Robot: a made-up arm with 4 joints.
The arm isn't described. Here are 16 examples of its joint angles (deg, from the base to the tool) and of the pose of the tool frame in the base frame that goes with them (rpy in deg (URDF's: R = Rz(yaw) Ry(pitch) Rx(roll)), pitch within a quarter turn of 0, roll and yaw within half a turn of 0; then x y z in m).
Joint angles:
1: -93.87 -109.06 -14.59 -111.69
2: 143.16 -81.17 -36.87 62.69
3: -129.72 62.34 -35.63 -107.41
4: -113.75 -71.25 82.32 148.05
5: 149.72 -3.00 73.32 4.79
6: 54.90 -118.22 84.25 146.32
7: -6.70 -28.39 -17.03 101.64
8: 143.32 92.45 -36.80 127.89
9: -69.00 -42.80 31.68 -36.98
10: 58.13 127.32 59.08 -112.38
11: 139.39 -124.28 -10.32 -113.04
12: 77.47 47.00 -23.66 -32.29
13: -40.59 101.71 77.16 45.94
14: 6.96 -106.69 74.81 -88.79
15: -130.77 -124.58 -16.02 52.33
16: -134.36 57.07 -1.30 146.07
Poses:
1: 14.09 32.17 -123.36 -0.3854 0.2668 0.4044
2: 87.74 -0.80 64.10 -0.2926 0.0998 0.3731
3: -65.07 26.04 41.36 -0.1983 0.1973 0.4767
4: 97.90 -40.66 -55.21 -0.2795 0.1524 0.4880
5: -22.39 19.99 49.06 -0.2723 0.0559 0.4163
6: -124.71 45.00 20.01 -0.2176 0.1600 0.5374
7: -69.28 69.98 20.14 -0.2260 0.1810 0.6098
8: -50.24 -35.84 -110.51 -0.3228 0.1315 0.5279
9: 15.57 -58.87 145.21 -0.3755 0.3084 0.5100
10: -137.17 25.95 15.71 -0.1678 0.1089 0.6151
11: 136.92 -65.95 -166.18 -0.2938 -0.0037 0.5074
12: 116.27 37.90 -84.87 -0.1746 0.1010 0.5072
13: 54.69 24.18 -140.52 -0.2997 0.2456 0.5605
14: -7.21 14.80 -171.13 -0.3331 0.2078 0.5047
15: 148.48 -23.53 69.12 -0.3830 0.2417 0.4343
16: -147.65 38.56 -103.45 -0.2749 0.1413 0.4469
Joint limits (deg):
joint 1: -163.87..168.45
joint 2: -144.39..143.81
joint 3: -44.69..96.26
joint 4: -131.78..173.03
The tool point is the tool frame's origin. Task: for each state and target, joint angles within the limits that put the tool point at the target. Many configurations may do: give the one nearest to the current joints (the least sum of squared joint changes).
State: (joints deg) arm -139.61 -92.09 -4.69 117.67
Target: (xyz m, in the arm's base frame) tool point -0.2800 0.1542 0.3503
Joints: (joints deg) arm -163.87 -110.47 -7.22 145.21
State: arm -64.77 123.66 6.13 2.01
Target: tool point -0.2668 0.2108 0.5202
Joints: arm -55.03 108.14 28.46 4.83
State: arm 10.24 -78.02 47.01 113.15
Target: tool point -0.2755 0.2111 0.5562
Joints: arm 1.24 -68.61 63.07 124.27
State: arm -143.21 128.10 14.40 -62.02
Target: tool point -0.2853 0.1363 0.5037
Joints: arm -138.08 143.66 -7.79 -31.91
